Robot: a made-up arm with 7 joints. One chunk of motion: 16 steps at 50 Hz.
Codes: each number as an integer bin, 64 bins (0 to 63) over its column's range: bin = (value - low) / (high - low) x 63, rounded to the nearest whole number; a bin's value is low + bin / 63 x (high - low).
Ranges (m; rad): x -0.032..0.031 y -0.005..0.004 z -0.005..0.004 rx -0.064..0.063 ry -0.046..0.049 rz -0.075..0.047
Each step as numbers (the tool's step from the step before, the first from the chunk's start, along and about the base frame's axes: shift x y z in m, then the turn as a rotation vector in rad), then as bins.
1 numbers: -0.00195 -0.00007 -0.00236 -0.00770 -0.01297 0.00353
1 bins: 30 35 18 28 22 41
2 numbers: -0.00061 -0.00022 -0.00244 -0.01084 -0.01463 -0.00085
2 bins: 31 33 18 26 21 38
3 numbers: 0.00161 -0.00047 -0.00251 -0.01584 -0.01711 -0.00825
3 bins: 34 32 17 24 19 34
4 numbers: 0.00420 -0.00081 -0.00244 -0.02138 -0.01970 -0.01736
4 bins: 36 29 18 21 17 30
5 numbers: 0.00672 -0.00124 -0.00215 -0.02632 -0.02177 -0.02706
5 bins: 39 26 20 19 16 25
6 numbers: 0.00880 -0.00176 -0.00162 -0.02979 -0.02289 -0.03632
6 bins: 41 23 24 17 15 20
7 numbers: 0.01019 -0.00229 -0.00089 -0.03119 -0.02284 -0.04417
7 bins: 42 19 29 16 15 16
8 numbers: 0.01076 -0.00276 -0.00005 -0.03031 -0.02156 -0.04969
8 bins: 43 16 35 17 16 13
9 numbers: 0.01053 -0.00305 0.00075 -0.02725 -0.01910 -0.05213
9 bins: 43 14 40 18 18 12
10 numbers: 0.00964 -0.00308 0.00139 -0.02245 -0.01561 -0.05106
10 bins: 42 13 45 21 20 12
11 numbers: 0.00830 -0.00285 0.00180 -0.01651 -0.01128 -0.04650
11 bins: 40 15 48 24 23 15
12 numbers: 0.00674 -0.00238 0.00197 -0.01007 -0.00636 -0.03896
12 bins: 39 18 49 27 26 19
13 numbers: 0.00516 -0.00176 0.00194 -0.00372 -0.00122 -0.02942
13 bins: 37 23 49 30 30 24
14 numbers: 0.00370 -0.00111 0.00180 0.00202 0.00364 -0.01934
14 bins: 36 27 48 33 33 29
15 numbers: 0.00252 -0.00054 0.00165 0.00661 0.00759 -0.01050
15 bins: 35 31 47 35 36 33
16 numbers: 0.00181 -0.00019 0.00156 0.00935 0.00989 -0.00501
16 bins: 34 34 46 36 37 36
